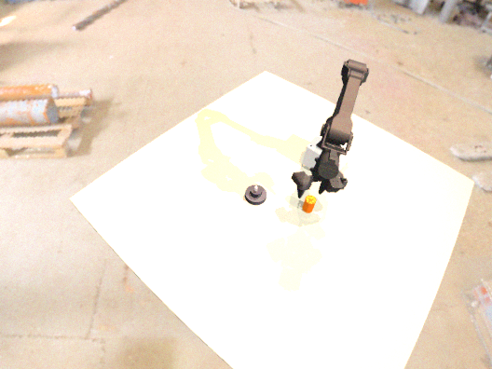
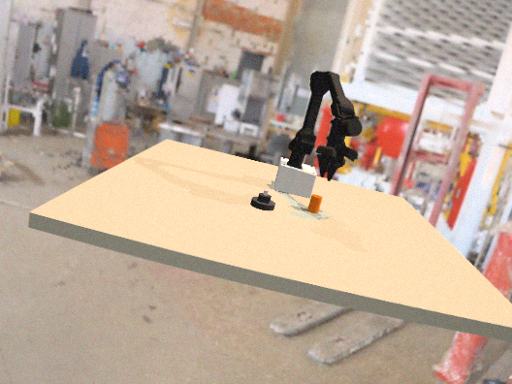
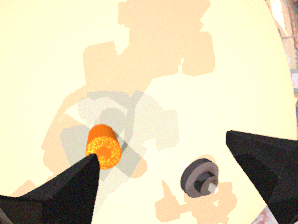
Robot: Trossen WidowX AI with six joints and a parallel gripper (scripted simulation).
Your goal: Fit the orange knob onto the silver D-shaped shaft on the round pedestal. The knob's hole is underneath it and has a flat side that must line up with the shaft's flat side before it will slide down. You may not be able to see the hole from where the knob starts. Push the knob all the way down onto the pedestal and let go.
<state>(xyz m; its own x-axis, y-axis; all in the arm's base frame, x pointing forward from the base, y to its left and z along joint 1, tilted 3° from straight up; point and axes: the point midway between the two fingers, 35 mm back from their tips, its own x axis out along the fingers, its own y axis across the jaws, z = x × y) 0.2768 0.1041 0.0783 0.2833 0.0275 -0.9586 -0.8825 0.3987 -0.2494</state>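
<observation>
My gripper tip is now 50 mm past the orange knob, 10 mm to the left of it and 90 mm above it. From my gripper tip the other things lie so: dark round pedestal: 50 mm ahead, 190 mm to the right, 110 mm below.
</observation>
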